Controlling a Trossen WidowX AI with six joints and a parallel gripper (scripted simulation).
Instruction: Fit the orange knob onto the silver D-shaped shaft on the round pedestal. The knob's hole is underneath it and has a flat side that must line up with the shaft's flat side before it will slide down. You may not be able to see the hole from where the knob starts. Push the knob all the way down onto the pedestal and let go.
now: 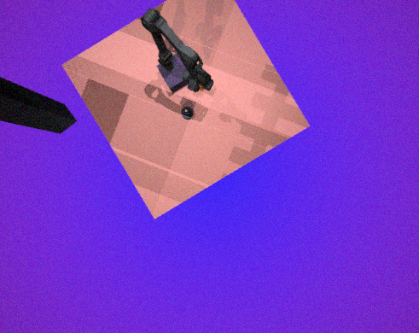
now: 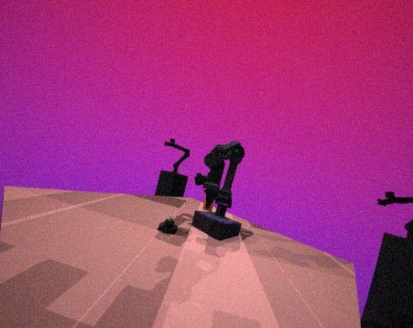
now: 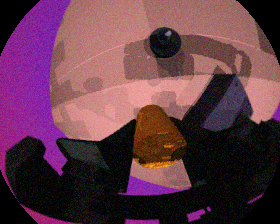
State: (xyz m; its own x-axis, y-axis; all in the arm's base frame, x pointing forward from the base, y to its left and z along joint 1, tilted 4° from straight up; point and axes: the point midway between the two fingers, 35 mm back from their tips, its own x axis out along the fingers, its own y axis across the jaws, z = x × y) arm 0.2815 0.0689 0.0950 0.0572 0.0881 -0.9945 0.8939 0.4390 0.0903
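Now: the round dark pedestal 30 mm ahead of my gripper tip, 160 mm to the right of it and 120 mm below it. The rest, counted from my gripper tip: orange knob 30 mm above.
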